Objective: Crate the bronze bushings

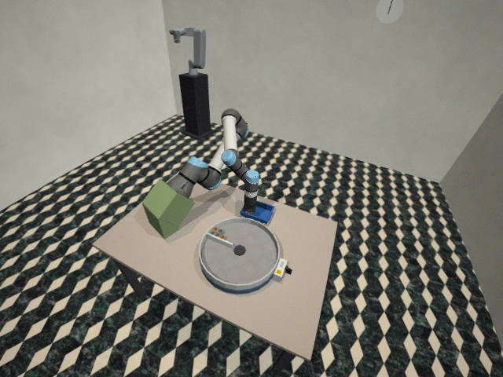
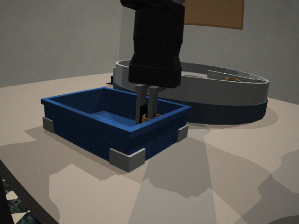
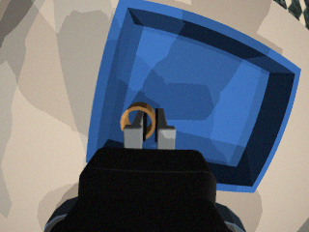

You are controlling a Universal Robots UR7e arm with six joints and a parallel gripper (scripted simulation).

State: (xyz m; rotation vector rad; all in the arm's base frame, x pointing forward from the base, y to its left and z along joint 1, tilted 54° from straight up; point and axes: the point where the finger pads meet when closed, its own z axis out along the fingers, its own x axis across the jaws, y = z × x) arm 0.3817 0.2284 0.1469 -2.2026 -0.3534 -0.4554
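Right now the blue crate is 4 cm ahead of my hand, 3 cm to the left of it and 1 cm below it. From my hand the other things lie so: turning table 29 cm to the right, 12 cm ahead, 2 cm above.
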